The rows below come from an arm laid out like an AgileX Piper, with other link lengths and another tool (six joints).
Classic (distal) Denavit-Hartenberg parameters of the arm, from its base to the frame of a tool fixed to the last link. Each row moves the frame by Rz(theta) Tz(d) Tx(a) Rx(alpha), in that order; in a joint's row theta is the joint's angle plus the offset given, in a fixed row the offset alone. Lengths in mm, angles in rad.
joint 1: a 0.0  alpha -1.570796  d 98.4  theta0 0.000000
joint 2: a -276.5  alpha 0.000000  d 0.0  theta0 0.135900
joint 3: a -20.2  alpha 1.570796  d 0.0  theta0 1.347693
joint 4: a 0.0  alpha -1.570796  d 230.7  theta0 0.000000
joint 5: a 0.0  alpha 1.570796  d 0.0  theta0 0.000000
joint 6: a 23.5  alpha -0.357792  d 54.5  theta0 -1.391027
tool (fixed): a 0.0  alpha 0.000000  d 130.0  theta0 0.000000
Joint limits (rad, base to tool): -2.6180..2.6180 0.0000..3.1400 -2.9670..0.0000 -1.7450..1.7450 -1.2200..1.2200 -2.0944..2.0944
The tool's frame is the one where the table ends.
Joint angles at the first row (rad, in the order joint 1, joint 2, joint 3, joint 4, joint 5, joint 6):
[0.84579 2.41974 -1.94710 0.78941 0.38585 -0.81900]
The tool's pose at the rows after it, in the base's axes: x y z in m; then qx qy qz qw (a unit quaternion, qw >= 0):
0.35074 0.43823 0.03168 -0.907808 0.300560 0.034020 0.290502
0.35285 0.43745 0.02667 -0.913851 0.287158 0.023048 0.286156
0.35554 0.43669 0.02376 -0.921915 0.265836 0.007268 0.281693
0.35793 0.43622 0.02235 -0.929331 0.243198 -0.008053 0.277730
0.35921 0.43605 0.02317 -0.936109 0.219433 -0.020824 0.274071
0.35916 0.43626 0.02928 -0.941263 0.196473 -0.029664 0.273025
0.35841 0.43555 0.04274 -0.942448 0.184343 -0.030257 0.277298
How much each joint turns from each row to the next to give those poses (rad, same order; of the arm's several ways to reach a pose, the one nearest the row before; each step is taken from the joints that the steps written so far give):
[0.00001 0.01296 -0.00094 0.00462 -0.00660 -0.02448]
[-0.00002 0.01030 -0.00017 0.00369 -0.00409 -0.04331]
[0.00001 0.00700 -0.00105 0.00227 -0.00066 -0.05964]
[0.00000 0.00434 -0.00119 0.00318 0.00209 -0.06082]
[0.00000 -0.00050 -0.00107 0.00266 0.00952 -0.05749]
[-0.00056 -0.01132 -0.00113 0.00096 0.01968 -0.04621]
[-0.00465 -0.02661 -0.00108 -0.00156 0.02942 -0.01259]

